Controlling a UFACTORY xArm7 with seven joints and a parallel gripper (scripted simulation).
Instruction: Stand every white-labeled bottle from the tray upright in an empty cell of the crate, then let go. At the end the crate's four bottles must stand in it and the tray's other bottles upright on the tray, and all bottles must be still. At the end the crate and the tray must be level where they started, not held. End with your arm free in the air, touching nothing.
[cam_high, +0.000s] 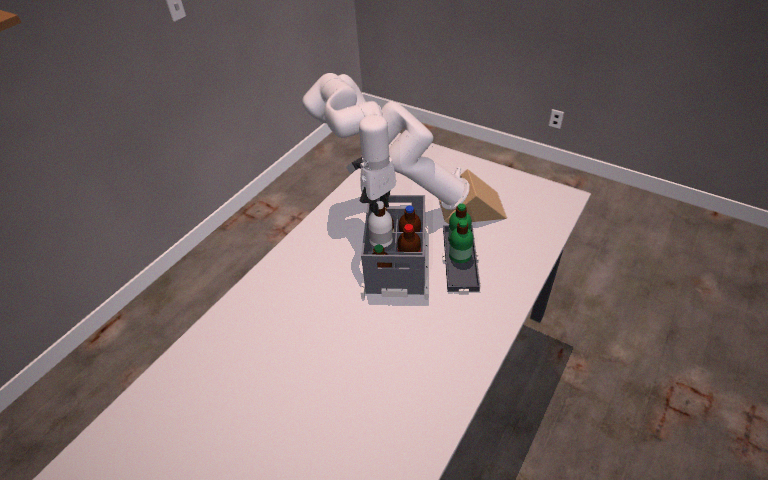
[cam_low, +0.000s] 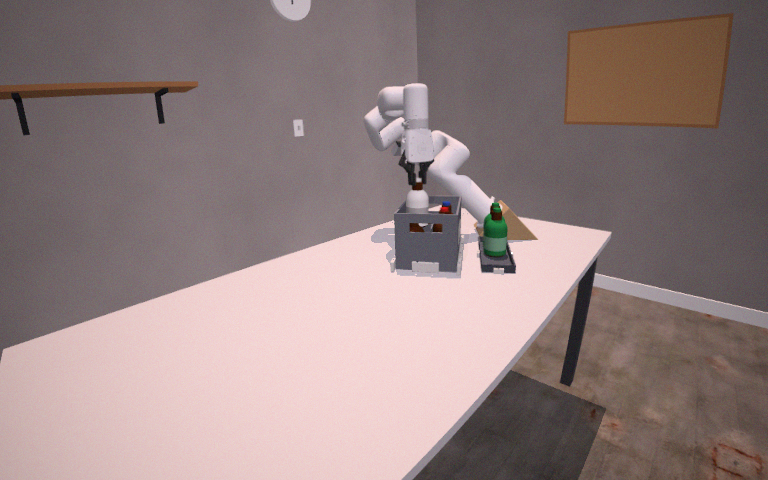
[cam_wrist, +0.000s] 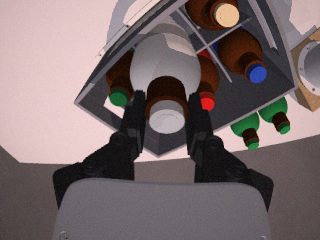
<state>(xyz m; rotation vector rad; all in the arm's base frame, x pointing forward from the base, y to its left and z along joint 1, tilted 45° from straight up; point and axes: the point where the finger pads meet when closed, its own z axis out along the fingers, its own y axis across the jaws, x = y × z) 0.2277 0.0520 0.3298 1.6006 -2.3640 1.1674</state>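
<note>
Now: the white-labeled bottle 8 cm below my hand. Also, from my hand: grey crate: 17 cm below, 4 cm to the left, 1 cm behind; then dark tray: 25 cm below, 24 cm to the left, 8 cm behind.
</note>
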